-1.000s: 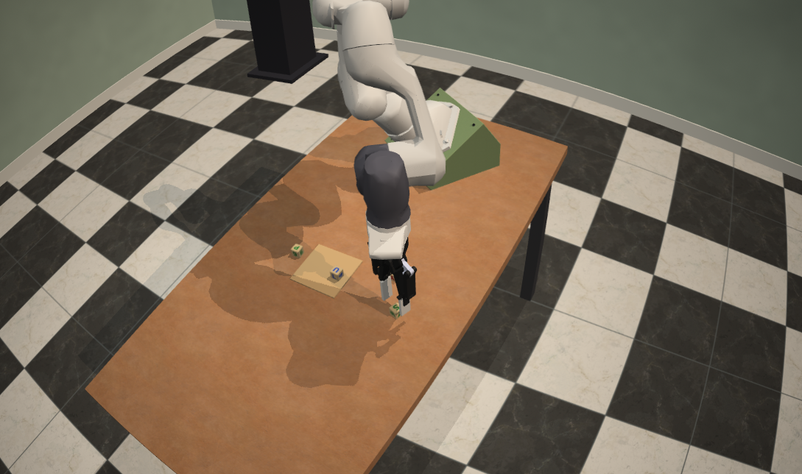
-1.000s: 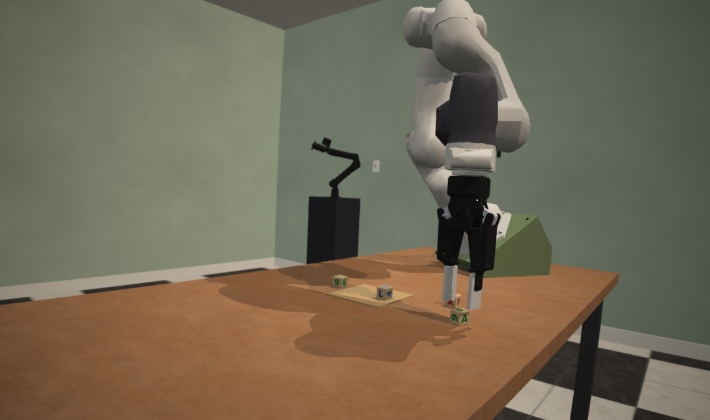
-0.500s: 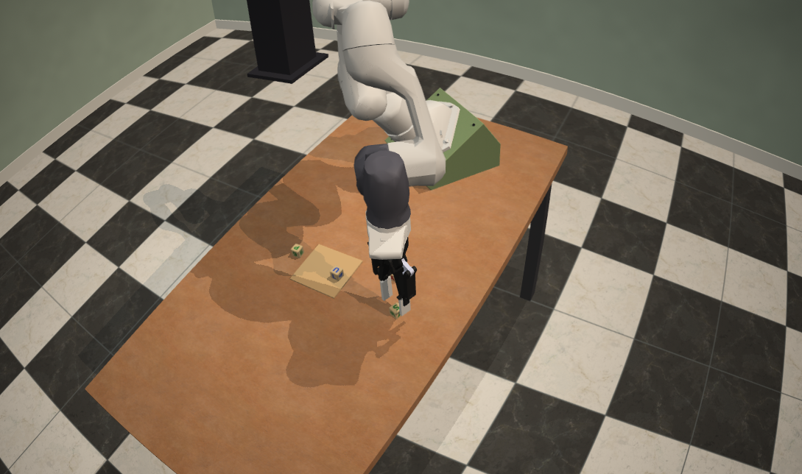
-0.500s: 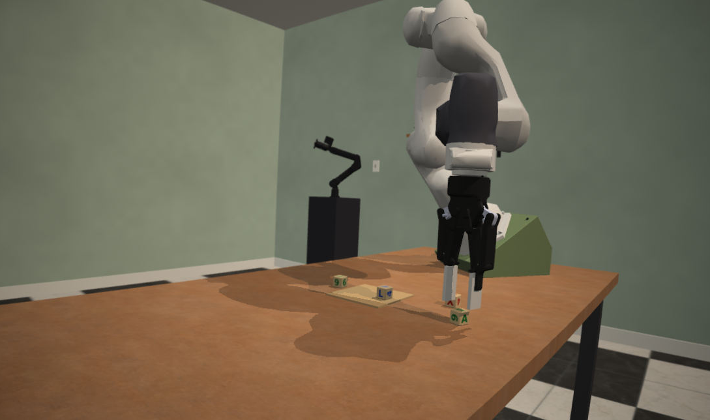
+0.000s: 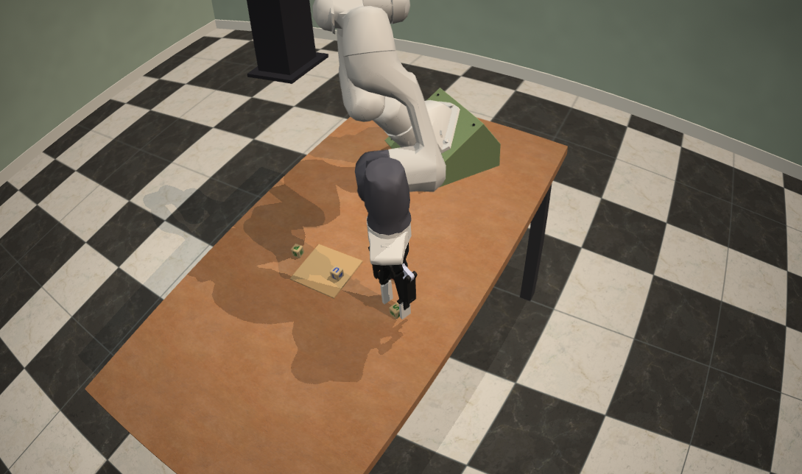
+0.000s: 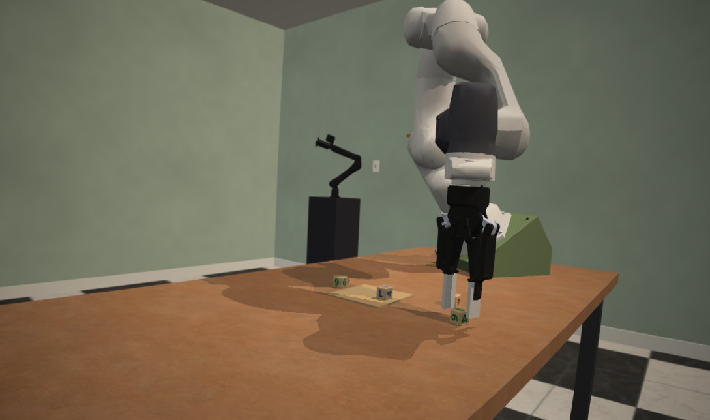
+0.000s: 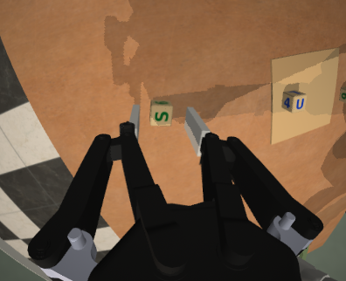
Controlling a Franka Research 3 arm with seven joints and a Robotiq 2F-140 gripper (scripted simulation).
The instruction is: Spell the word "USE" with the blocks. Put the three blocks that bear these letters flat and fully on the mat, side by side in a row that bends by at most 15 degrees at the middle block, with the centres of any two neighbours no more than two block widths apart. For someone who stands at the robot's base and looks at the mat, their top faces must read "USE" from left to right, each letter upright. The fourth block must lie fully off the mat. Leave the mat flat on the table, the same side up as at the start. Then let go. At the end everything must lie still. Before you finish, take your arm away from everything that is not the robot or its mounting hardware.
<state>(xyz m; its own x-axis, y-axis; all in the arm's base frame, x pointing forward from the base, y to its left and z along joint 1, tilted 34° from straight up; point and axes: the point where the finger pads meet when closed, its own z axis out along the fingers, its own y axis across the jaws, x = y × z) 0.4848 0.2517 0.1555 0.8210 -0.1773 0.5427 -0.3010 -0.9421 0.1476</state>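
My gripper is now 4 cm above the S block. Also, from my hand: U block (3 cm behind, 19 cm to the right, 3 cm below); then E block (10 cm behind, 6 cm to the right, 4 cm below); then mat (4 cm behind, 23 cm to the right, 5 cm below).
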